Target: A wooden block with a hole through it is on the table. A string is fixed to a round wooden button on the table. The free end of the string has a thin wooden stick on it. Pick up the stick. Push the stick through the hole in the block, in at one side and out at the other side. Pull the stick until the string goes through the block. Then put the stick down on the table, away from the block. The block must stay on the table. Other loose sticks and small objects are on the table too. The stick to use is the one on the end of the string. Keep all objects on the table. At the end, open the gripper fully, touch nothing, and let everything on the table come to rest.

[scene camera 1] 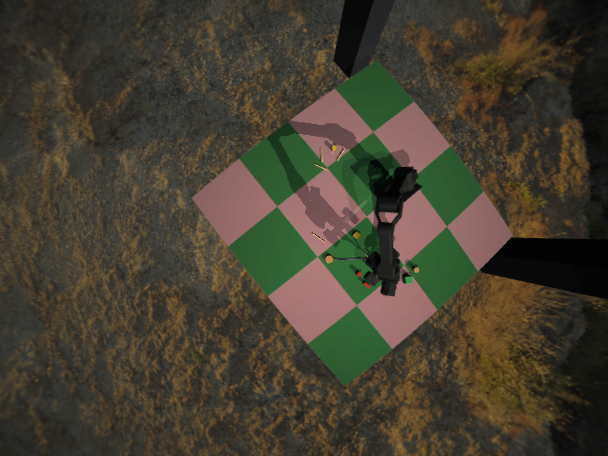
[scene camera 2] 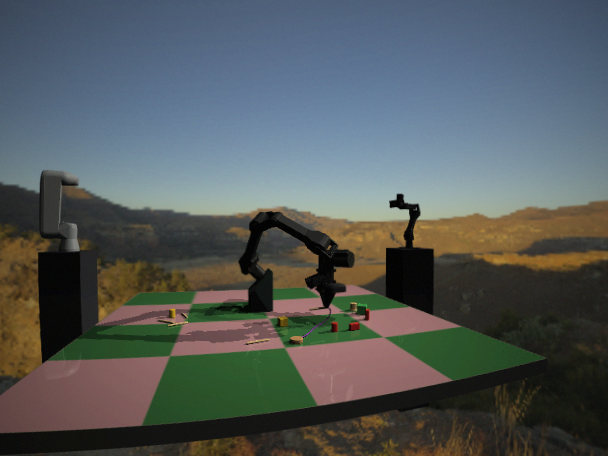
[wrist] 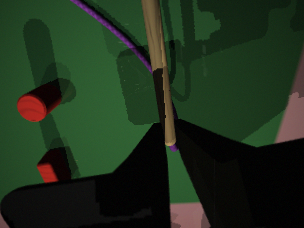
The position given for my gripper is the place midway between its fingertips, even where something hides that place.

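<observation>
My gripper (scene camera 2: 326, 308) (wrist: 167, 128), visible.
</observation>
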